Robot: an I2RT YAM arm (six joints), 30 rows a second.
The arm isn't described. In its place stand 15 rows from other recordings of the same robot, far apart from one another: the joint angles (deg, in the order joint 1, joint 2, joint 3, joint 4, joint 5, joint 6), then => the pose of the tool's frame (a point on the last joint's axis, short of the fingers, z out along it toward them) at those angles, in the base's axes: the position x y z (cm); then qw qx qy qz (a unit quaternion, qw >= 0).
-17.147, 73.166, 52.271, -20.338, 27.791, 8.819 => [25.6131 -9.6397 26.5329 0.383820 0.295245 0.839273 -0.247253]
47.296, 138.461, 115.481, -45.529, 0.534, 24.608 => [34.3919 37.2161 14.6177 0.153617 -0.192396 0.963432 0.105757]
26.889, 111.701, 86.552, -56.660, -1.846, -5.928 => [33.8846 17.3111 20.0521 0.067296 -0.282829 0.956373 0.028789]
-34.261, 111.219, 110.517, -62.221, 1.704, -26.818 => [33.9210 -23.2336 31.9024 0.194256 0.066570 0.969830 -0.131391]
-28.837, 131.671, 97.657, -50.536, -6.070, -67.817 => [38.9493 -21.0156 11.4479 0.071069 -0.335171 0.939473 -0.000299]
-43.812, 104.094, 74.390, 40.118, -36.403, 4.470 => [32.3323 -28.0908 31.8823 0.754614 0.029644 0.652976 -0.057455]
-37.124, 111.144, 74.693, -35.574, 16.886, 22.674 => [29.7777 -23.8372 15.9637 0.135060 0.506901 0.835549 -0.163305]
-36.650, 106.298, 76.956, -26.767, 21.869, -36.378 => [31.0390 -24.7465 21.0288 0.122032 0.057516 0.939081 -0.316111]
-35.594, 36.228, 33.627, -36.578, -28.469, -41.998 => [12.0573 -6.5433 25.1826 0.463324 -0.154251 0.868264 -0.087495]
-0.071, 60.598, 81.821, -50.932, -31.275, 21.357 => [18.7779 1.8249 43.6364 0.432240 0.021805 0.843394 0.318402]
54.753, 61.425, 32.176, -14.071, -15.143, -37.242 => [11.6853 18.1478 20.3641 0.369740 -0.690955 0.594732 0.179352]
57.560, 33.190, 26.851, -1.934, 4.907, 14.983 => [8.7068 13.1310 27.4851 0.546148 -0.248226 0.714188 0.360612]
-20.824, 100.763, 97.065, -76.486, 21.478, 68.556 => [30.9347 -13.1604 31.1371 0.151985 0.699754 0.684699 -0.135768]
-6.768, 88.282, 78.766, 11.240, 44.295, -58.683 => [35.7607 -6.7475 39.9046 0.417274 -0.039062 0.698361 -0.580215]
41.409, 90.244, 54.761, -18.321, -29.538, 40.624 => [22.6476 22.3130 19.9430 0.067620 -0.085484 0.918559 0.379961]
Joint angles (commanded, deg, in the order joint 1, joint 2, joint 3, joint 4, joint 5, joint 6), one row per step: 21.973 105.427 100.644 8.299 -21.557 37.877; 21.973 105.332 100.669 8.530 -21.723 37.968; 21.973 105.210 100.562 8.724 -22.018 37.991; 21.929 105.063 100.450 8.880 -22.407 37.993; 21.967 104.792 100.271 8.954 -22.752 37.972; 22.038 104.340 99.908 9.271 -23.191 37.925; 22.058 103.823 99.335 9.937 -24.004 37.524; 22.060 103.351 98.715 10.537 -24.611 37.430; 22.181 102.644 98.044 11.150 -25.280 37.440; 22.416 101.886 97.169 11.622 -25.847 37.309; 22.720 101.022 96.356 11.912 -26.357 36.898; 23.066 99.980 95.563 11.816 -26.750 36.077; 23.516 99.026 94.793 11.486 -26.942 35.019; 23.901 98.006 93.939 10.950 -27.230 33.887; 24.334 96.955 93.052 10.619 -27.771 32.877; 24.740 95.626 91.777 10.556 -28.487 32.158
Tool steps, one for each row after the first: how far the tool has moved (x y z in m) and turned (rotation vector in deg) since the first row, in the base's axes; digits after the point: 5 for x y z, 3 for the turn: -0.00058 -0.00013 0.00129 0.187 -0.267 0.171; -0.00124 -0.00021 0.00189 0.263 -0.452 0.467; -0.00193 -0.00062 0.00257 0.311 -0.638 0.811; -0.00340 -0.00068 0.00359 0.334 -0.815 1.192; -0.00579 -0.00079 0.00525 0.420 -1.238 1.698; -0.00842 -0.00118 0.00669 0.298 -2.112 2.499; -0.01063 -0.00169 0.00738 0.347 -2.621 3.097; -0.01440 -0.00183 0.00945 0.532 -3.245 3.882; -0.01854 -0.00127 0.01032 0.525 -3.691 4.669; -0.02343 -0.00055 0.01194 0.328 -4.326 5.442; -0.02924 0.00000 0.01416 -0.199 -5.081 6.106; -0.03481 0.00129 0.01541 -0.963 -5.727 6.659; -0.04046 0.00201 0.01614 -1.856 -6.229 7.245; -0.04655 0.00299 0.01716 -2.598 -6.859 8.139; -0.05377 0.00326 0.01802 -3.089 -7.443 9.199
